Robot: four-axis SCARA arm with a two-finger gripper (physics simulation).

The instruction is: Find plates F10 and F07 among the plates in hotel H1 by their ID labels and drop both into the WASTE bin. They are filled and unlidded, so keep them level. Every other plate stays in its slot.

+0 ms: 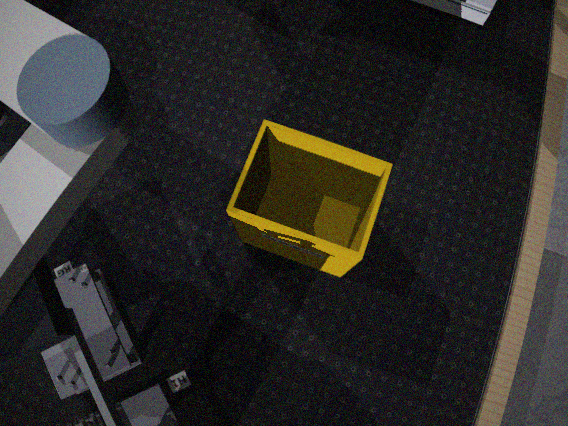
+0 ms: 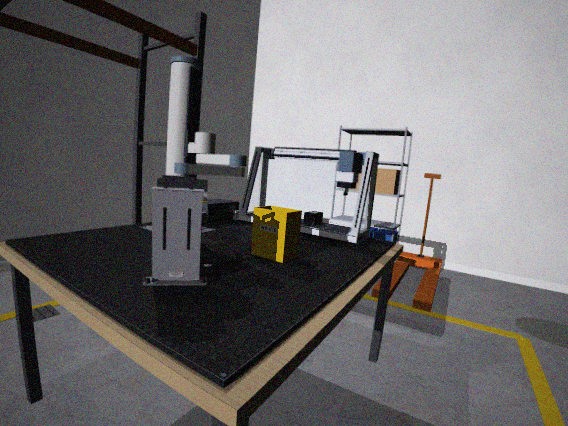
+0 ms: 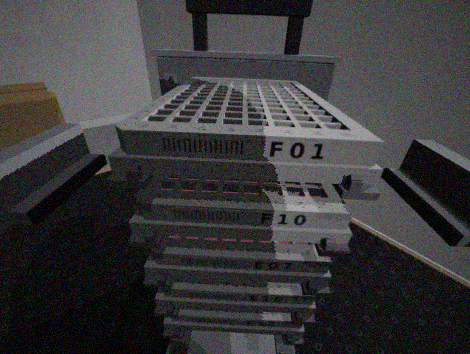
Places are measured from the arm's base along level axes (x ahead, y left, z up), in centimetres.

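Pixels of known places: gripper, fingertip midpoint: (image 3: 243,150).
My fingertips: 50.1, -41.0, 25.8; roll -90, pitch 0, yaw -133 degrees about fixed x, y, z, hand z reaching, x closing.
Observation:
For each thing: its top centre in the pictures, then the offset to it from my fingertips, as dx, dy, dz. "spot": a spot on its surface instead.
- Plate F01, middle of its top: (image 3: 245,93) +2.0, -1.8, +2.1
- Plate F10, middle of its top: (image 3: 242,141) +2.0, -1.8, -0.7
- third plate, middle of its top: (image 3: 240,180) +2.0, -1.8, -3.5
- WASTE bin, middle of its top: (image 1: 311,186) (image 2: 278,208) +14.5, +38.4, -4.5
- H1 tag, middle of its top: (image 1: 178,381) +4.6, +9.2, -24.4
- pegged plate holder, surface spot: (image 1: 65,372) spot: -10.6, +5.1, -18.5
My gripper (image 3: 243,150) is open and empty. Its fingers stand wide on either side of the plate stack, near the height of the top plates. Hotel H1 (image 2: 176,235) (image 3: 320,75) holds the stack, with its back panel behind the plates. Plate F01 (image 3: 297,150) is on top, its wells showing. Plate F10 (image 3: 283,219) sits in the slot below, level. The third plate (image 3: 272,265) has a shaded label that looks like E07. Labels lower down are too dark to read, so F07 cannot be picked out. The WASTE bin (image 1: 330,145) (image 2: 290,235) stands upright, with no plate visible inside.
The H1 tag (image 1: 178,381) lies at the lower left, near a pegged plate holder (image 1: 65,372). The arm's blue-capped joint (image 1: 63,80) hangs at the upper left. A gantry machine (image 2: 310,152) stands behind the bin. An orange-brown box shape (image 3: 25,112) shows beyond the left finger.

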